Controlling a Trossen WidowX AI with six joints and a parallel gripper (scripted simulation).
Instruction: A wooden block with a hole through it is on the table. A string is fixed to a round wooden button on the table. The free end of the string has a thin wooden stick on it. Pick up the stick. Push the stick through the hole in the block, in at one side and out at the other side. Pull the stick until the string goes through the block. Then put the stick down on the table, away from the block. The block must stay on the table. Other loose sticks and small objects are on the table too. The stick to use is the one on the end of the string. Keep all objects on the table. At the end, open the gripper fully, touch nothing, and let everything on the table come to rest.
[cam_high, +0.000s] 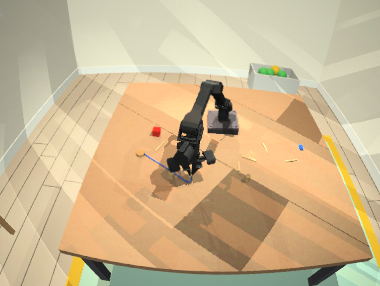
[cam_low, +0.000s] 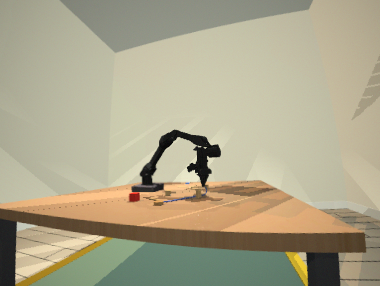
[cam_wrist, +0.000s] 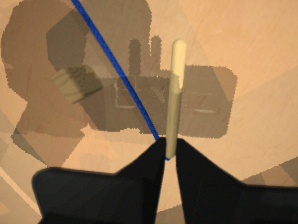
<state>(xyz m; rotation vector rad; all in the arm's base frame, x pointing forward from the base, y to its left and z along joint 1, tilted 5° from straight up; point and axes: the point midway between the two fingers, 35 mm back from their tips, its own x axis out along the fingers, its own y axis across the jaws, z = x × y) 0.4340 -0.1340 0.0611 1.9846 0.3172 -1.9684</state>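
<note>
The wooden block lies 19 cm behind my gripper tip, 4 cm to the right of it and 3 cm below it. Round my gripper tip: round wooden button: 13 cm behind, 25 cm to the right, 4 cm below; thin wooden stick: 1 cm behind, 1 cm to the right; red cube: 29 cm behind, 20 cm to the right, 2 cm below.
</note>
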